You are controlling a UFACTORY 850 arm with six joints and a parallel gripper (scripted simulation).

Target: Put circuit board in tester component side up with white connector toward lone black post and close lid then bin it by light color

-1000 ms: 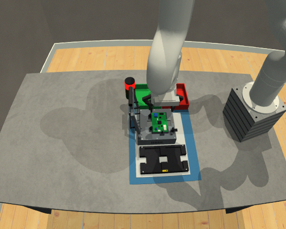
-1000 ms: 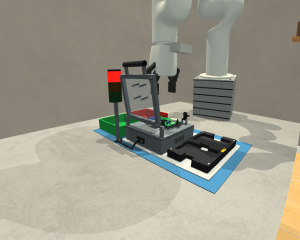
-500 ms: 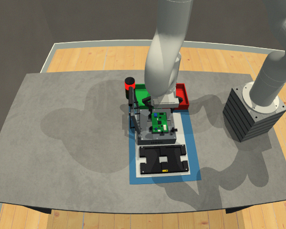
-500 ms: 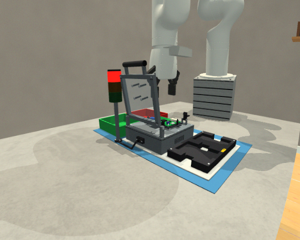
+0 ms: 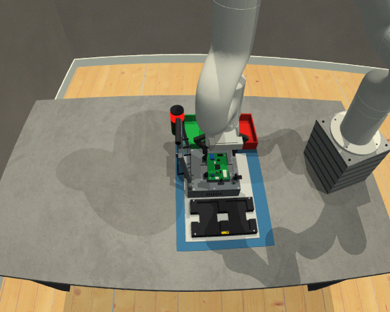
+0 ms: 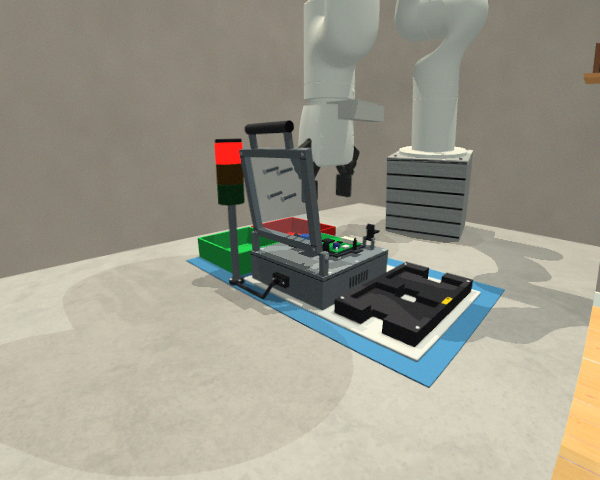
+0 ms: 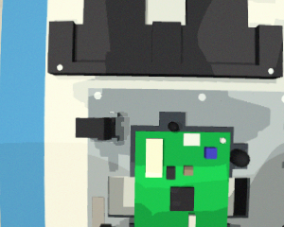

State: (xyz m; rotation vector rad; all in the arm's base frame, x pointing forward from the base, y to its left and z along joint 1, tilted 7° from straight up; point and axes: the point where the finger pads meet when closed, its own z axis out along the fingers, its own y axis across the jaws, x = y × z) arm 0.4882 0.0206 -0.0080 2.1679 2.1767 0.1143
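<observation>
Right now my hand is 9 cm above the green circuit board. Also, from my hand: tester bed (9 cm below, 1 cm to the left, 1 cm ahead); then tester lid (12 cm ahead, 3 cm above); then black latch block (7 cm below, 6 cm to the left, 6 cm behind).
</observation>
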